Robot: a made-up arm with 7 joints. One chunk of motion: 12 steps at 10 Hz.
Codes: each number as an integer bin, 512 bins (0 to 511) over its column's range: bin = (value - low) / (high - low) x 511, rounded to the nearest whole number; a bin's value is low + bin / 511 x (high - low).
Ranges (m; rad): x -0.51..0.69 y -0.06..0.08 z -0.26..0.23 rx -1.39..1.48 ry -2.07..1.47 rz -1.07..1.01
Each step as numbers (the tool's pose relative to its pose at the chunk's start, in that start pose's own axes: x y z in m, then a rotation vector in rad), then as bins.
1 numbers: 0.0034 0.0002 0.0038 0.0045 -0.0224 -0.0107
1 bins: 219 220 275 248 296 260
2 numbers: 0.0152 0.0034 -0.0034 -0.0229 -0.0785 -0.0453
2 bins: 224 231 268 243 287 252
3 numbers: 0.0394 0.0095 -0.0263 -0.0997 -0.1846 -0.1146
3 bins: 234 254 244 230 272 235
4 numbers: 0.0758 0.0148 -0.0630 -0.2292 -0.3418 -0.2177
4 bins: 249 273 205 207 249 209
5 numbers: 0.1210 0.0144 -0.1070 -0.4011 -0.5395 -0.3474
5 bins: 269 272 160 176 221 178
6 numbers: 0.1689 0.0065 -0.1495 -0.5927 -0.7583 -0.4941
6 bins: 289 243 115 142 189 141
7 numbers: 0.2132 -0.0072 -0.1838 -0.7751 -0.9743 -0.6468
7 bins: 308 193 79 109 158 104
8 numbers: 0.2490 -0.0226 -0.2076 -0.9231 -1.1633 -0.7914
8 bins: 323 137 55 83 131 68
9 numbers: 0.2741 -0.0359 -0.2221 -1.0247 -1.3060 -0.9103
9 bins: 334 88 40 65 110 39
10 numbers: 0.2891 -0.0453 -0.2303 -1.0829 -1.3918 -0.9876
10 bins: 340 54 31 55 98 20
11 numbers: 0.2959 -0.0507 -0.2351 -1.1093 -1.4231 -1.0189
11 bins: 343 34 26 50 93 13
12 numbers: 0.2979 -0.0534 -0.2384 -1.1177 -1.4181 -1.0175
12 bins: 344 24 23 48 94 13
